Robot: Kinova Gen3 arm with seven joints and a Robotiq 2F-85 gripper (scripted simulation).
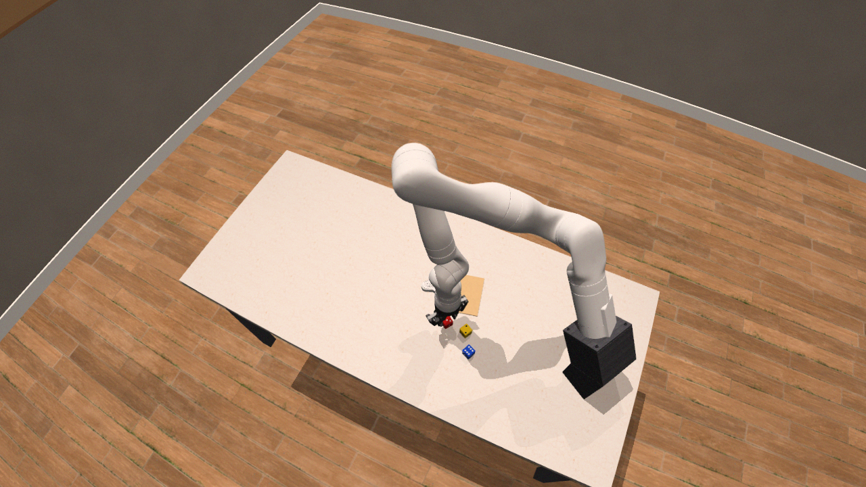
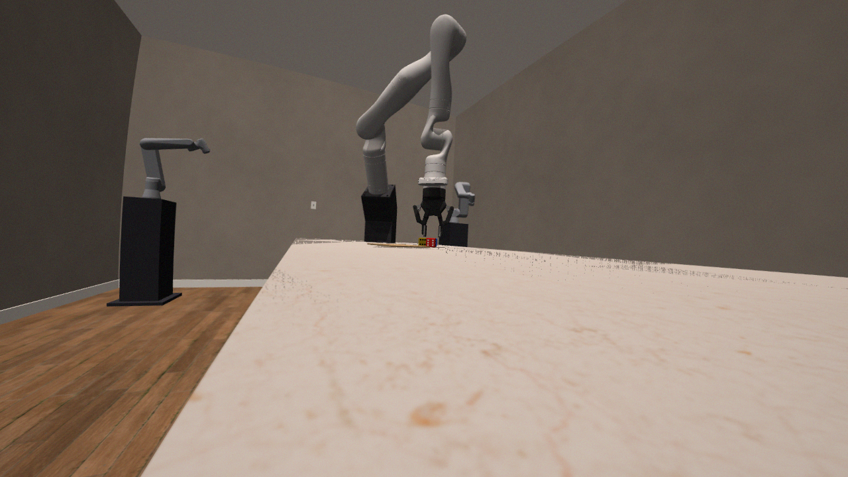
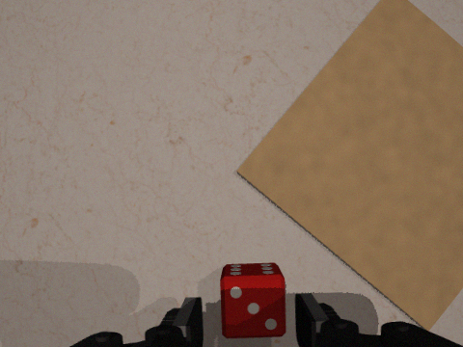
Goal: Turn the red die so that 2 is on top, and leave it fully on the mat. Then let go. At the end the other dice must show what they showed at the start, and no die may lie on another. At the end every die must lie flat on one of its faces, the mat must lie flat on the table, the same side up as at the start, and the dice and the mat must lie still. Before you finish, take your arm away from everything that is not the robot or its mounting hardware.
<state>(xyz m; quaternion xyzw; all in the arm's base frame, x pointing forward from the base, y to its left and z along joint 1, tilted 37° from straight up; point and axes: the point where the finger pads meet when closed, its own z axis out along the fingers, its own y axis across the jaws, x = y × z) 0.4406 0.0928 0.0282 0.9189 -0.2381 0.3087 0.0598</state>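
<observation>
The red die is 4 cm below my hand. Round my hand: blue die (10 cm behind, 6 cm to the left, 4 cm below); yellow die (7 cm behind, 4 cm below); tan mat (12 cm to the right, 5 cm below, 1 cm ahead).
</observation>
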